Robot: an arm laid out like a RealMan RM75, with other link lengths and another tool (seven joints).
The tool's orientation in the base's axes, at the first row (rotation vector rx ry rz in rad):
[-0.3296 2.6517 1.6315]
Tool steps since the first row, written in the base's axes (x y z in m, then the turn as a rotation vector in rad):
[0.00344 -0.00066 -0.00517 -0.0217 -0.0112 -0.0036]
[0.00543 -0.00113 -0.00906 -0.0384 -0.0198 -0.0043]
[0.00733 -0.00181 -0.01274 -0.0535 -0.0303 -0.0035]
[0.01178 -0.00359 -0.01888 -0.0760 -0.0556 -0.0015]
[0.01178 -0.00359 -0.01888 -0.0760 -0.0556 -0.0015]
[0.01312 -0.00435 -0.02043 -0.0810 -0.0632 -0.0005]
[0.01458 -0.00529 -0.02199 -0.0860 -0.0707 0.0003]
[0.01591 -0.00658 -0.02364 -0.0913 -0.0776 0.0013]
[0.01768 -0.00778 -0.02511 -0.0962 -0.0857 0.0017]
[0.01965 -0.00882 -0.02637 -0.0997 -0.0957 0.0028]
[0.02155 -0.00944 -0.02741 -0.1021 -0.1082 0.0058]
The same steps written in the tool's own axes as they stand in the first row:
[-0.00264 -0.00548 0.00143 0.0236 -0.0041 -0.0061]
[-0.00404 -0.00948 0.00259 0.0415 -0.0053 -0.0117]
[-0.00534 -0.01337 0.00348 0.0580 -0.0064 -0.0198]
[-0.00865 -0.02037 0.00427 0.0841 -0.0115 -0.0408]
[-0.00865 -0.02037 0.00427 0.0841 -0.0115 -0.0408]
[-0.00965 -0.02232 0.00417 0.0902 -0.0130 -0.0475]
[-0.01073 -0.02437 0.00390 0.0963 -0.0147 -0.0540]
[-0.01161 -0.02663 0.00338 0.1025 -0.0158 -0.0600]
[-0.01296 -0.02877 0.00282 0.1087 -0.0181 -0.0668]
[-0.01456 -0.03070 0.00228 0.1137 -0.0208 -0.0758]
[-0.01618 -0.03223 0.00201 0.1178 -0.0231 -0.0880]

